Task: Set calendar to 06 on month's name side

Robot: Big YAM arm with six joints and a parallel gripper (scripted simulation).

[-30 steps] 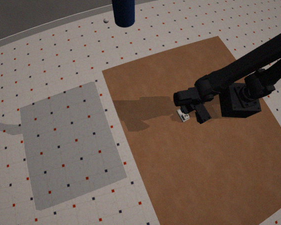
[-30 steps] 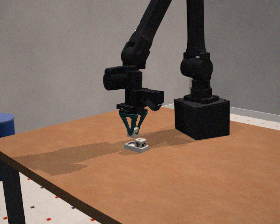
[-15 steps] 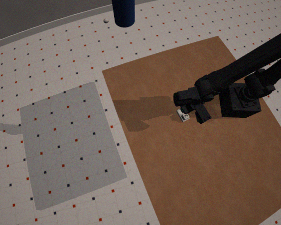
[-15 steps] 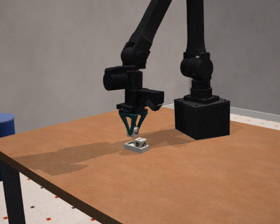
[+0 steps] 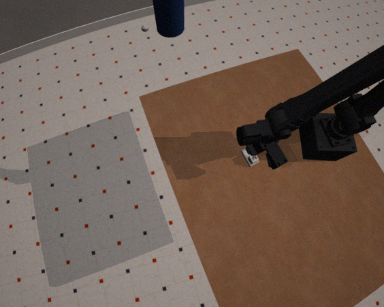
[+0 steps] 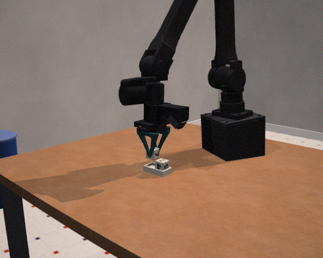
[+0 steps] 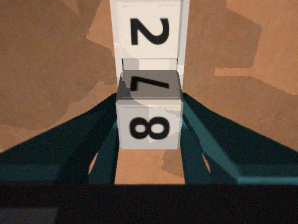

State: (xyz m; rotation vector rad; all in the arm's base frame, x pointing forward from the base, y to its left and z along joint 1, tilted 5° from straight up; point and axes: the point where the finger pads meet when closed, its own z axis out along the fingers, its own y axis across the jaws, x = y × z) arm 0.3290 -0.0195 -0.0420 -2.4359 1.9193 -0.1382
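Now: the white tray 5 cm below my hand and 2 cm to the left of it. Also, from my hand: white digit cube 1 cm below.
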